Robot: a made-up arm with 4 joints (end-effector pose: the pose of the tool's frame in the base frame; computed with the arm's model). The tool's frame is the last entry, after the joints.
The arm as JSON. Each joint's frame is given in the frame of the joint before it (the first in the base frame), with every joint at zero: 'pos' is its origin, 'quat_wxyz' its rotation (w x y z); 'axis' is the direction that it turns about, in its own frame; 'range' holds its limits. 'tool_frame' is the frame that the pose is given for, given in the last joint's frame.
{
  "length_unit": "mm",
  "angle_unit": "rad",
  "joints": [
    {
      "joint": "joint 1",
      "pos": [
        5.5,
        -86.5,
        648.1
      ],
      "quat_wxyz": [
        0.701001,
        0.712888,
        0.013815,
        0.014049
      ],
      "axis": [
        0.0,
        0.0,
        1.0
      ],
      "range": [
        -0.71,
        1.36
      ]
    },
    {
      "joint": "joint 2",
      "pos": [
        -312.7,
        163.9,
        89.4
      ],
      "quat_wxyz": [
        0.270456,
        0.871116,
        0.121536,
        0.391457
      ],
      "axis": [
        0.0,
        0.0,
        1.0
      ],
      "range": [
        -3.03,
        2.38
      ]
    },
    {
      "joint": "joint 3",
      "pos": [
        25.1,
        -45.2,
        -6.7
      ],
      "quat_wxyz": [
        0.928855,
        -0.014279,
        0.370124,
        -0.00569
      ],
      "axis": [
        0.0,
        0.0,
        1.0
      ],
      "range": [
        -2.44,
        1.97
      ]
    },
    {
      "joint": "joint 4",
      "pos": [
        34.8,
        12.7,
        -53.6
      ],
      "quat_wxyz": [
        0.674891,
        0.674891,
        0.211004,
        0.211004
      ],
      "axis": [
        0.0,
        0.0,
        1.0
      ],
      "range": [
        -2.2,
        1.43
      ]
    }
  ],
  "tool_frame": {
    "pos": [
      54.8,
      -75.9,
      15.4
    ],
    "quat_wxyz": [
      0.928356,
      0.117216,
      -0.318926,
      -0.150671
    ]
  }
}
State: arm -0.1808 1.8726 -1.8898 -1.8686
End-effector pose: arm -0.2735 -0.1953 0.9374 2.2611 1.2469 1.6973
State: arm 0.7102 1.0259 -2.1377 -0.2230
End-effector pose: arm -0.4683 -0.2033 0.6781 -1.2470 -1.9400 -1.3744
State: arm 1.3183 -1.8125 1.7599 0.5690
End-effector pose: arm -0.2005 -0.2813 0.4102 0.7193 -1.8838 0.1088
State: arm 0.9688 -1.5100 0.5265 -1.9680
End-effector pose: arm -0.3356 -0.1611 0.3631 -1.4767 0.6004 2.1548
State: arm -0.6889 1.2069 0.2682 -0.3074
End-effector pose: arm -0.1567 -0.2582 1.1079 -1.4886 1.3189 -2.0327
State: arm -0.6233 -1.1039 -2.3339 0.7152
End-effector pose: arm -0.2909 -0.0869 1.0068 1.7286 2.3233 -1.0917
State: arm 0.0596 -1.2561 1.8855 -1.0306
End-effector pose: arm -0.4293 -0.2588 0.7693 -0.1292 0.2004 -1.9139
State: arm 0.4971 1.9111 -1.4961 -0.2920
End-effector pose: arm -0.3980 -0.3318 0.7343 -0.9448 -0.2854 -1.5733
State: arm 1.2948 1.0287 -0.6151 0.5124
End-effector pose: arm -0.3346 -0.3271 0.3587 0.5078 -1.0549 -1.5111
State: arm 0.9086 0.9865 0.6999 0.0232
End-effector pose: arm -0.4192 -0.2334 0.4196 0.9688 0.5365 -1.8217
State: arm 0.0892 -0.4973 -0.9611 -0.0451
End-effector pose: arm -0.4781 -0.1963 0.8687 -0.7761 -2.2089 -1.2273
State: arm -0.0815 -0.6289 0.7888 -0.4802
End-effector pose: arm -0.4171 -0.2586 0.8557 -0.0735 -0.4339 -2.0458
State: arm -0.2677 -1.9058 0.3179 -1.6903
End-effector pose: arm -0.3672 -0.2299 0.8461 0.6076 -1.6439 -2.4173
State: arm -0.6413 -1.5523 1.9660 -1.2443
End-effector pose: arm -0.2373 -0.2586 1.0285 -0.9794 0.4173 -1.7617
